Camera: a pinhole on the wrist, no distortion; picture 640 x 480 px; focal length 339.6 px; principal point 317.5 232.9 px. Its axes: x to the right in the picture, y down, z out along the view. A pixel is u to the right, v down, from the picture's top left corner.
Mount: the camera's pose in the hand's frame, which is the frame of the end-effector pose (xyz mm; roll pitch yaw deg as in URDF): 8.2 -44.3 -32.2 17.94 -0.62 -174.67
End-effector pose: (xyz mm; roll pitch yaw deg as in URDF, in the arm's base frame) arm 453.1 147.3 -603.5 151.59 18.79 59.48
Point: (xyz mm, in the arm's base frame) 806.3 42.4 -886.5
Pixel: 182.5 167.5
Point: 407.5 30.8 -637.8
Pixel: outside the picture
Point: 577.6 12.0 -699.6
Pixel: 339.8 126.5
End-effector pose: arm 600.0 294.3 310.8 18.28 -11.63 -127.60
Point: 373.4 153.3 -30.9
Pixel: behind the camera
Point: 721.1 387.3 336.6
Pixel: outside the picture
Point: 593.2 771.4 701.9
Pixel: 523.3 388.8
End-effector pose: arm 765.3 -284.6 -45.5 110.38 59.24 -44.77
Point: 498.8 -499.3 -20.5
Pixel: 352.2 205.8
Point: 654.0 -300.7 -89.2
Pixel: 334.3 341.3
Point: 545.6 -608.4 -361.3
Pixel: 77.5 295.5
